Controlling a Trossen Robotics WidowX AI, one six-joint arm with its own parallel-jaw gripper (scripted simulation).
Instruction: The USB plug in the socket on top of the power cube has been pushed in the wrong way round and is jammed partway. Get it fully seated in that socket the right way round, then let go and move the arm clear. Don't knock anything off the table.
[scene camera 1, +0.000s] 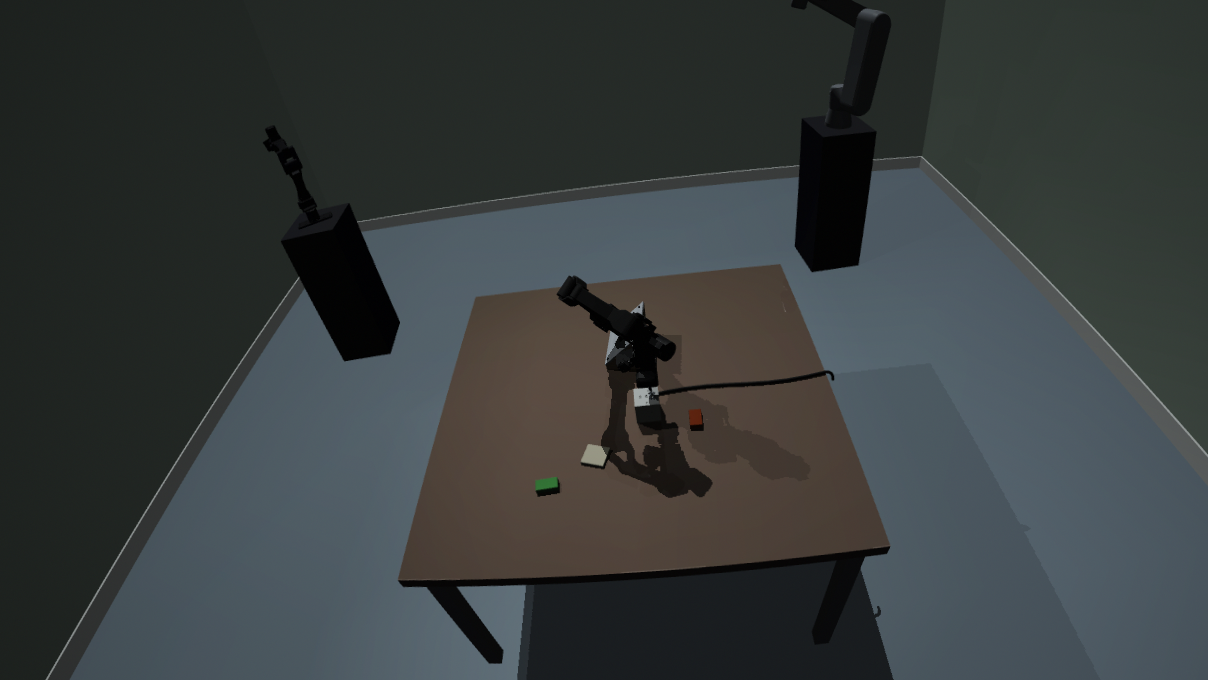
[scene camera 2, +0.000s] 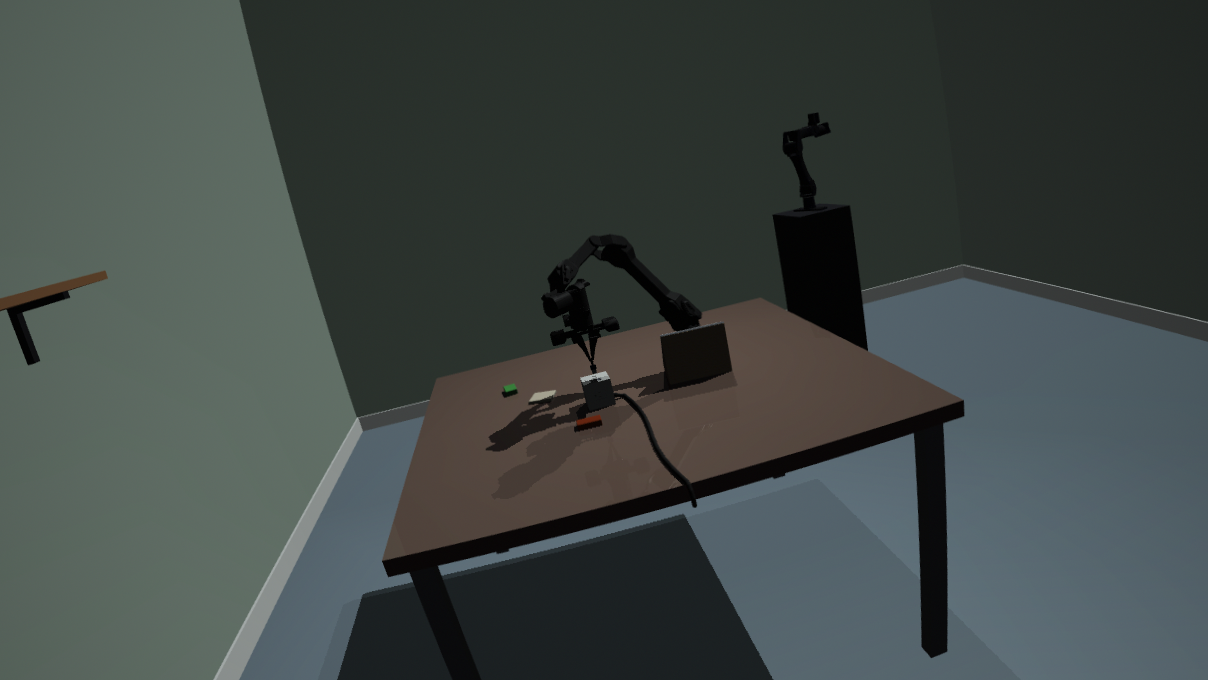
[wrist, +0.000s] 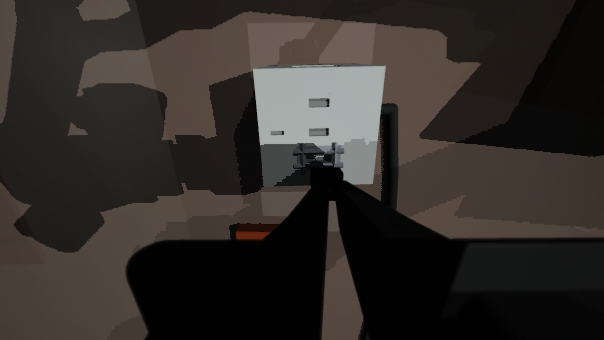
My gripper holds a dark USB plug. Further things: a power cube.
My gripper is seen too in scene camera 1 and in the wrist view.
